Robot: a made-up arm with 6 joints. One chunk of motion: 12 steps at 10 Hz.
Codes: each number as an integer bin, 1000 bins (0 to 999) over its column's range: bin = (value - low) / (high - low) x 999, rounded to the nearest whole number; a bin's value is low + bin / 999 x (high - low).
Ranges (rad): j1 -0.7..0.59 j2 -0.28..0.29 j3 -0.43..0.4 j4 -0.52..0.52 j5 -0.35..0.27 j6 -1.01..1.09
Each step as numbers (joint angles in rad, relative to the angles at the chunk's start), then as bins.
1 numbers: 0.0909 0.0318 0.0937 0.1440 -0.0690 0.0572
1 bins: 612 546 630 638 453 508
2 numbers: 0.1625 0.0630 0.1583 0.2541 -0.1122 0.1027
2 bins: 668 601 708 744 383 529
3 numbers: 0.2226 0.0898 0.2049 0.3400 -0.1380 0.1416
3 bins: 714 648 764 826 342 548
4 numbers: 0.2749 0.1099 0.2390 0.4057 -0.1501 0.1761
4 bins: 755 683 805 889 322 564
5 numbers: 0.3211 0.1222 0.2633 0.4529 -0.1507 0.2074
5 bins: 791 705 834 935 321 579
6 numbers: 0.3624 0.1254 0.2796 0.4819 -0.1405 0.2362
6 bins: 823 711 854 962 338 593
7 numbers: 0.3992 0.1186 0.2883 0.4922 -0.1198 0.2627
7 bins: 851 699 865 972 371 605
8 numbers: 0.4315 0.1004 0.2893 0.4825 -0.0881 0.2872
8 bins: 876 667 866 963 422 617
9 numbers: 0.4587 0.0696 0.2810 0.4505 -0.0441 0.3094
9 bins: 897 613 856 932 493 628
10 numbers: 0.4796 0.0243 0.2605 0.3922 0.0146 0.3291
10 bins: 914 533 831 876 587 637
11 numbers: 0.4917 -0.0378 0.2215 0.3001 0.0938 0.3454
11 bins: 923 424 784 788 715 645
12 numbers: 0.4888 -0.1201 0.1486 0.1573 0.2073 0.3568
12 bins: 921 280 696 651 898 650
